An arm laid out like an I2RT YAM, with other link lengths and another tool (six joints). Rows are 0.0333 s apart.
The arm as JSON. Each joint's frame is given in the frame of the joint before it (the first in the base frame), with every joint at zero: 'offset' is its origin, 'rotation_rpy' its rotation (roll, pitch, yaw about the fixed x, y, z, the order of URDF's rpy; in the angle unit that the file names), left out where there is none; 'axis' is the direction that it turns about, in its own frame. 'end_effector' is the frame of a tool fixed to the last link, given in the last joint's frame.
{
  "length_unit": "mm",
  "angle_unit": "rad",
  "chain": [
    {
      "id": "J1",
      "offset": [
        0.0,
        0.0,
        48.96
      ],
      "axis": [
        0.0,
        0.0,
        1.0
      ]
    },
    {
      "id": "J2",
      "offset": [
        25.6,
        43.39,
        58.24
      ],
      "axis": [
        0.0,
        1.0,
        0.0
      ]
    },
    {
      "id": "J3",
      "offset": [
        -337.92,
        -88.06,
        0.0
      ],
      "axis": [
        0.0,
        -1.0,
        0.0
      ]
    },
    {
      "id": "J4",
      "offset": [
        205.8,
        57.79,
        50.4
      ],
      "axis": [
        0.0,
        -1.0,
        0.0
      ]
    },
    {
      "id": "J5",
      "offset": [
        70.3,
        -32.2,
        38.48
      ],
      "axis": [
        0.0,
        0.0,
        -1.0
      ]
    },
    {
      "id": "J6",
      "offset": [
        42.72,
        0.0,
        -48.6
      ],
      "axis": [
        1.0,
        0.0,
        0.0
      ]
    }
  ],
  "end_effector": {
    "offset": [
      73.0,
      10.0,
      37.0
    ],
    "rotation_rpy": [
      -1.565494,
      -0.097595,
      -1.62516
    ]
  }
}
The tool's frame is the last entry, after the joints.
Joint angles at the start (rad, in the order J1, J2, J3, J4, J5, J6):
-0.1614, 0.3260, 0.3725, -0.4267, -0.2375, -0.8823
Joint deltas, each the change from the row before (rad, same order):
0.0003, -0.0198, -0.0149, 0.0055, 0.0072, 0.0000
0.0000, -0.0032, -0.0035, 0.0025, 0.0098, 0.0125
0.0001, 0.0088, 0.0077, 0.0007, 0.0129, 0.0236
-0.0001, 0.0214, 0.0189, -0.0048, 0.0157, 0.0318
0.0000, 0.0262, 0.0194, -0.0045, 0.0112, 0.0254
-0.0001, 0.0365, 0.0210, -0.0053, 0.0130, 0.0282
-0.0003, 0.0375, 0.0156, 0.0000, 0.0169, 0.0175
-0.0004, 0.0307, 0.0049, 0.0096, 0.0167, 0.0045
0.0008, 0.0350, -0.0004, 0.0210, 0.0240, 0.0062
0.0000, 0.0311, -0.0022, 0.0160, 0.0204, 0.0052
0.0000, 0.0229, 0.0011, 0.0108, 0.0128, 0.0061
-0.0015, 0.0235, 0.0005, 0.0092, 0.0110, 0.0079
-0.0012, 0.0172, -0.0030, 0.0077, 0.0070, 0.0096
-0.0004, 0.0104, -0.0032, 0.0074, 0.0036, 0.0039
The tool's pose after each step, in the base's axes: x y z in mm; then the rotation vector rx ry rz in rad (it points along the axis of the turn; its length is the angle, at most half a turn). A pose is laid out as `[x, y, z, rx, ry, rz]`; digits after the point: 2 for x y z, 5 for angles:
[77.25, 29.33, 212.01, -2.15037, 0.68603, -1.53074]
[77.61, 28.03, 211.46, -2.14362, 0.70659, -1.53311]
[79.32, 25.99, 214.46, -2.13235, 0.74207, -1.52906]
[82.27, 23.25, 220.24, -2.12115, 0.79127, -1.51562]
[85.67, 21.01, 225.81, -2.11556, 0.83146, -1.49840]
[90.54, 18.23, 231.17, -2.11530, 0.88022, -1.47138]
[96.06, 15.09, 234.75, -2.12360, 0.92256, -1.45161]
[101.16, 12.26, 235.84, -2.13647, 0.94943, -1.44420]
[107.67, 8.46, 236.25, -2.14838, 0.98207, -1.44235]
[113.16, 5.14, 235.28, -2.16245, 1.01264, -1.43584]
[117.22, 2.89, 235.42, -2.16920, 1.03462, -1.43032]
[121.21, 0.63, 234.99, -2.17604, 1.05977, -1.42046]
[124.02, -0.99, 233.63, -2.17962, 1.08216, -1.40833]
[125.80, -1.84, 232.67, -2.18212, 1.09227, -1.40271]

